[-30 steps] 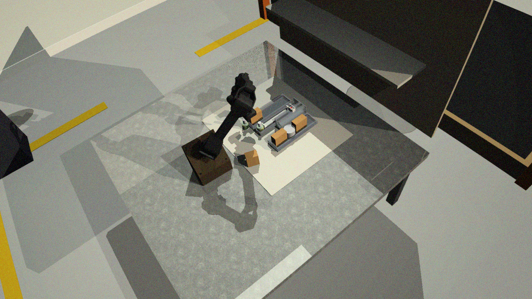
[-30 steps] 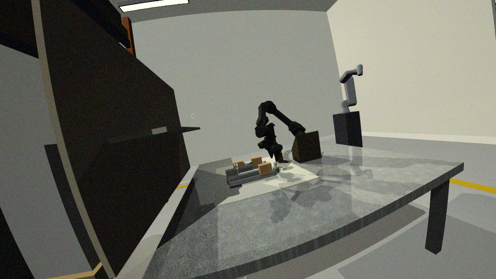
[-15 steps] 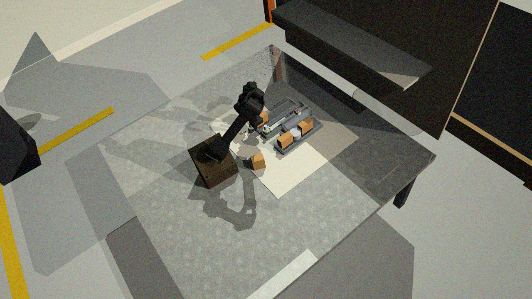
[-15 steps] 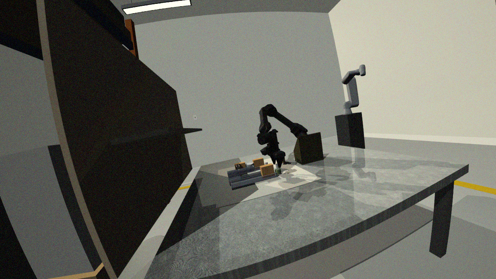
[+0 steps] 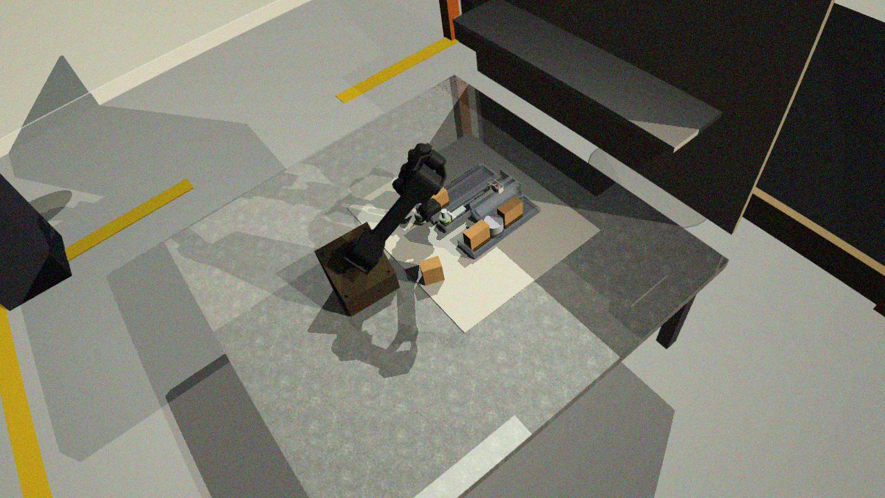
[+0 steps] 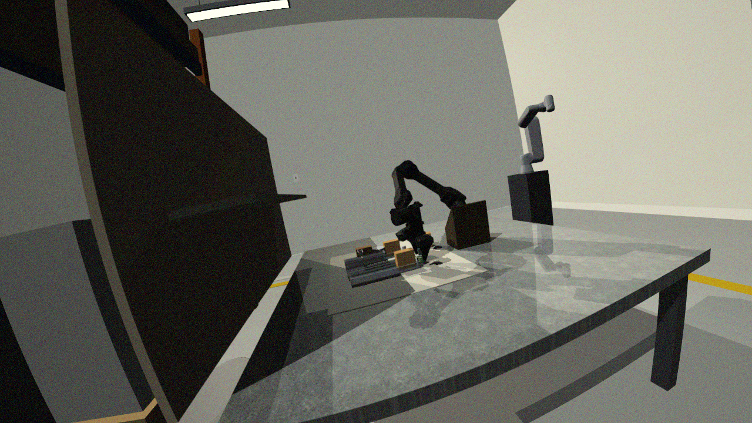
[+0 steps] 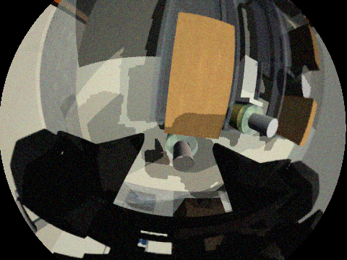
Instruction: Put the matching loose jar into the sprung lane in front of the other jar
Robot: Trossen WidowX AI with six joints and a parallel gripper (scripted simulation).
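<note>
The grey lane tray is 19 cm ahead of my gripper tip, 9 cm to the right of it and 1 cm below it. The rest, counted from my gripper tip: grey cylinder: 15 cm ahead, 20 cm to the right.
</note>
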